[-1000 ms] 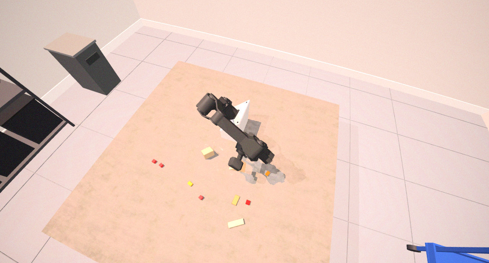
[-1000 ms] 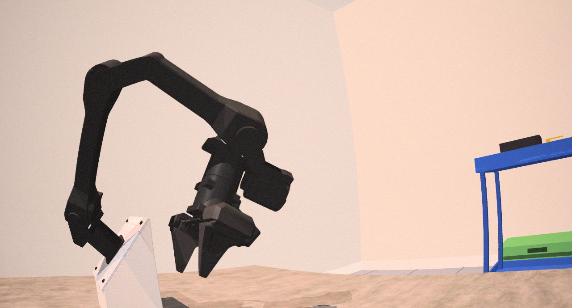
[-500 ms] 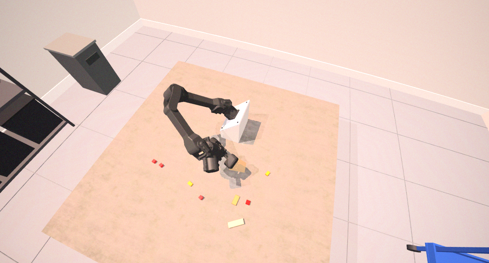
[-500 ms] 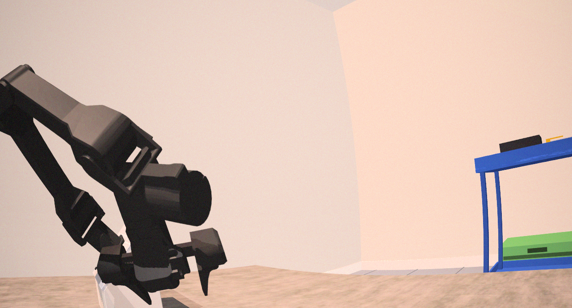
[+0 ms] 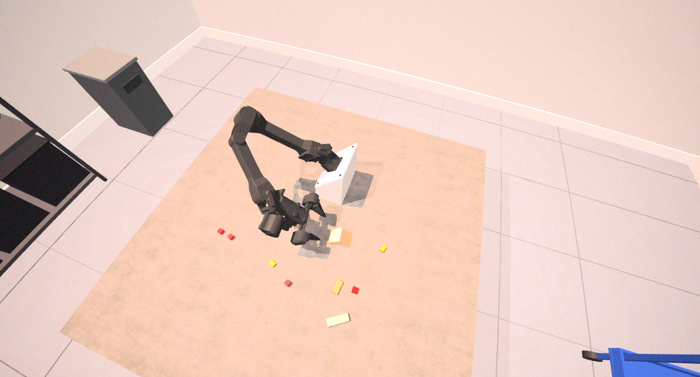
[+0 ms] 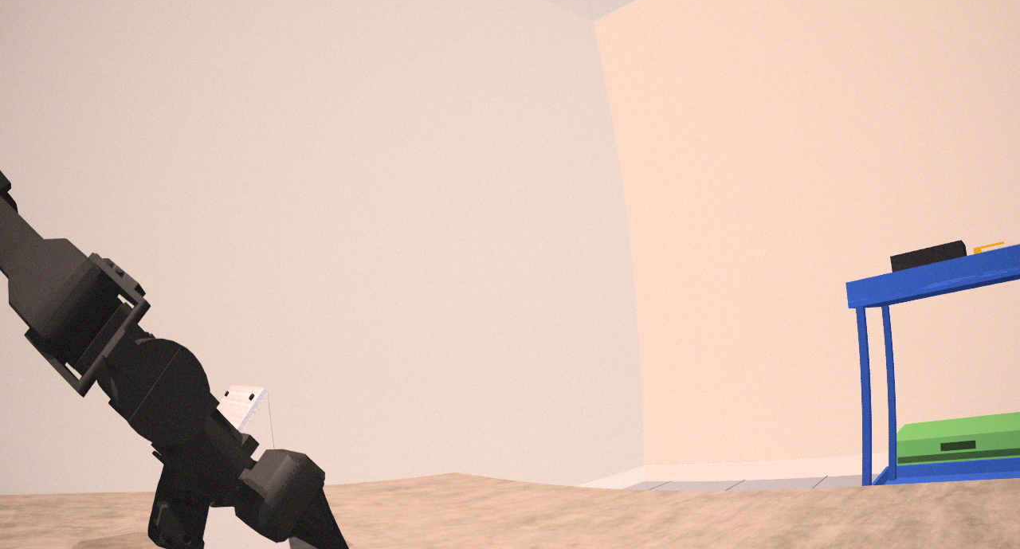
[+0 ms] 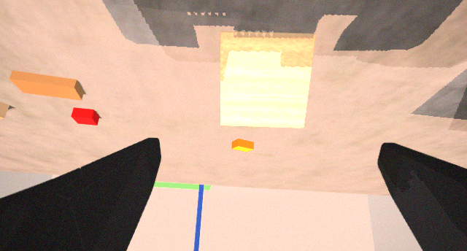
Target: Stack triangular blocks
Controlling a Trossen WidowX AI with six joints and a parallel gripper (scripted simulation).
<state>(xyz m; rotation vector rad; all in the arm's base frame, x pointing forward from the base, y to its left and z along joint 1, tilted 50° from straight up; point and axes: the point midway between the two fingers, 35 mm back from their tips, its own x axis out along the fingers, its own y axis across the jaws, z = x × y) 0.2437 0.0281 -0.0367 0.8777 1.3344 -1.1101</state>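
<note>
Now: the wooden triangular block 60 mm to the left of my gripper tip, 60 mm below it and 20 mm behind it. From my gripper tip the other things lie so: long block 240 mm ahead, 180 mm to the left, 70 mm below.
</note>
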